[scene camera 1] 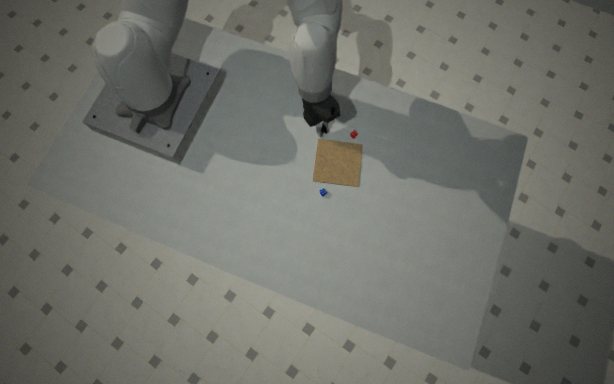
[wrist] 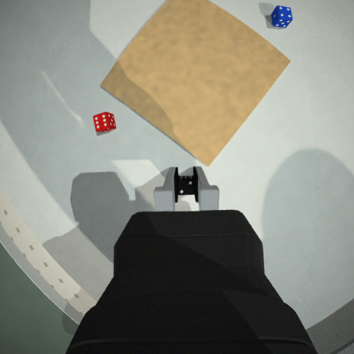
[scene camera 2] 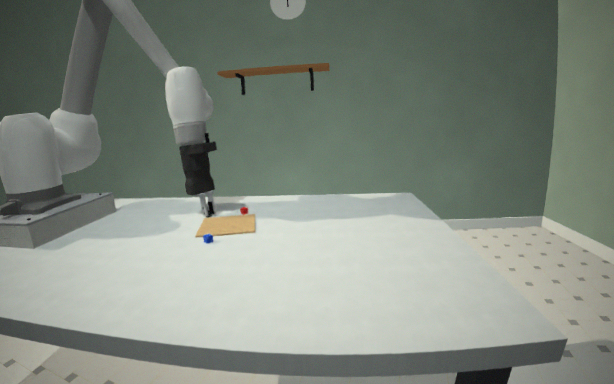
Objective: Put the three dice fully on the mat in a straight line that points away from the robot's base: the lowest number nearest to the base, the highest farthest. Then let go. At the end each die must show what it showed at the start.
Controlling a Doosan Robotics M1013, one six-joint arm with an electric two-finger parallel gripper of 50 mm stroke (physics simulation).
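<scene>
My gripper is shut on the black die, low beside the mat's near-base corner on the red die's side. The black die shows two white pips on the face toward the wrist camera; its other faces are hard to read. The tan square mat bears no die. The red die lies off the mat and shows six pips on one face in the wrist view. The blue die lies off the opposite side; its top number is unclear.
The robot's base plate stands on the left of the pale table. Arm shadows fall across the table and the mat's edge. A wall shelf hangs behind, far above the table.
</scene>
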